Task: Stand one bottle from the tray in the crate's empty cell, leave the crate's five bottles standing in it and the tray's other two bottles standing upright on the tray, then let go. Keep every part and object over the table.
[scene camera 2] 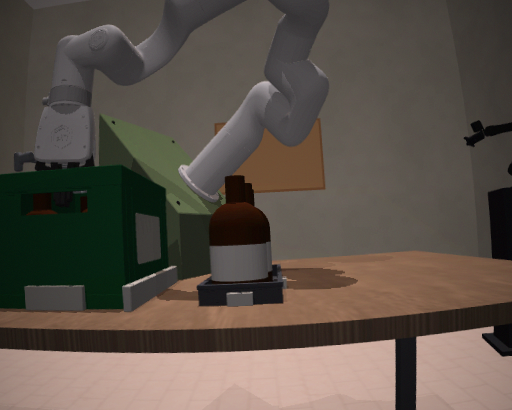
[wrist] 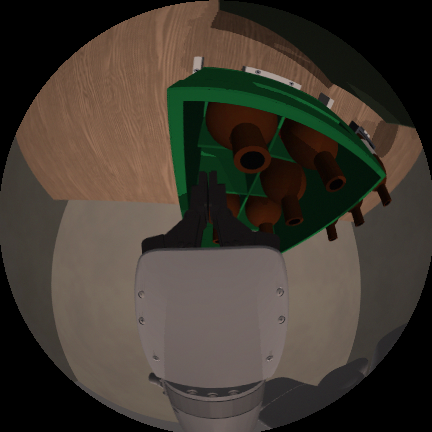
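Seen in the pictures: gripper, fingertip midpoint: [scene camera 2: 62, 206] [wrist: 208, 180]; arm's base at its link origin: [scene camera 2: 197, 184].
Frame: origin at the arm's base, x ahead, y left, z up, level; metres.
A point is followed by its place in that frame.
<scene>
The green crate [scene camera 2: 107, 250] @(x 0.538, y 0.095, z -0.140 m) [wrist: 176, 120] @(x 0.333, y -0.127, z -0.037 m) stands at the left in the scene view. Several brown bottles stand in its cells, such as a large near one [wrist: 240, 122] @(x 0.343, y -0.083, z -0.083 m) and another [wrist: 282, 177] @(x 0.393, y 0.008, z -0.099 m); one is partly behind my fingers. The empty cell [wrist: 225, 167] @(x 0.475, y -0.035, z -0.173 m) lies between bottles, beside my fingertips in the wrist view. My gripper [scene camera 2: 62, 199] @(x 0.406, y -0.087, z -0.068 m) [wrist: 208, 180] @(x 0.406, y -0.087, z -0.068 m) is shut and empty, fingers pointing down, tips below the crate's rim. The tray [scene camera 2: 215, 296] @(x 0.497, y 0.217, z -0.201 m) stands right of the crate. Its upright bottles overlap behind the front one [scene camera 2: 240, 225] @(x 0.476, y 0.247, z -0.117 m); three necks, one of them here [wrist: 384, 192] @(x 0.267, y 0.186, z -0.068 m), show beyond the crate.
Pale grey strips [scene camera 2: 150, 288] @(x 0.455, y 0.106, z -0.197 m) [wrist: 272, 76] @(x 0.289, y -0.050, z -0.182 m) lie along the crate's base. A green slanted block [scene camera 2: 150, 155] @(x 0.118, y -0.068, z 0.063 m) stands behind the crate. The arm's pale link [scene camera 2: 225, 150] @(x 0.056, y 0.095, z 0.067 m) slopes down behind the tray bottles. The wooden table [scene camera 2: 380, 295] @(x 0.452, y 0.410, z -0.212 m) [wrist: 100, 100] @(x 0.394, y -0.307, z -0.212 m) has its front edge close before crate and tray.
</scene>
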